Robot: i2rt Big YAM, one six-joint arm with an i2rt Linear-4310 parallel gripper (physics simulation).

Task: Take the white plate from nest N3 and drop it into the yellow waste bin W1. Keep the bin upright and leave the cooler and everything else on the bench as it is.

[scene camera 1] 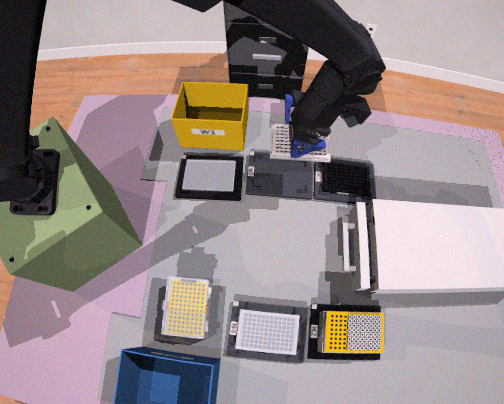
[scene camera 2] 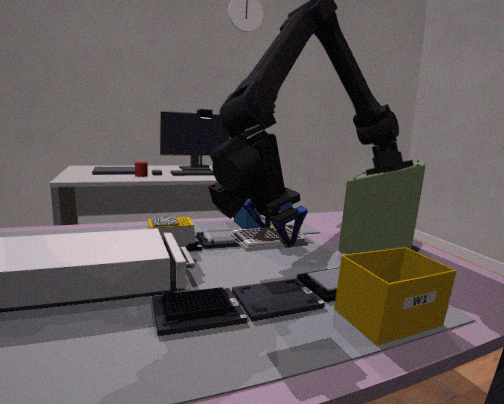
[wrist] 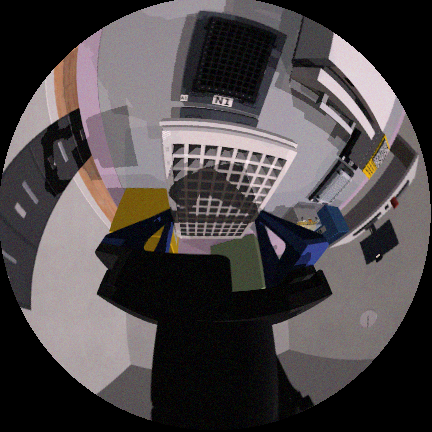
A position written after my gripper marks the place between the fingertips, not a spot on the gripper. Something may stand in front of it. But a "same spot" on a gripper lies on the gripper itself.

My gripper shows in scene camera 1 [290, 141], in scene camera 2 and in the wrist view. A yellow waste bin W1 shows in scene camera 1, in scene camera 2 [387, 295] and in the wrist view. The same spot on the yellow waste bin W1: [wrist: 136, 204] is [scene camera 1: 246, 114]. One and the same spot on my gripper: [wrist: 195, 278] is [scene camera 2: 258, 208].
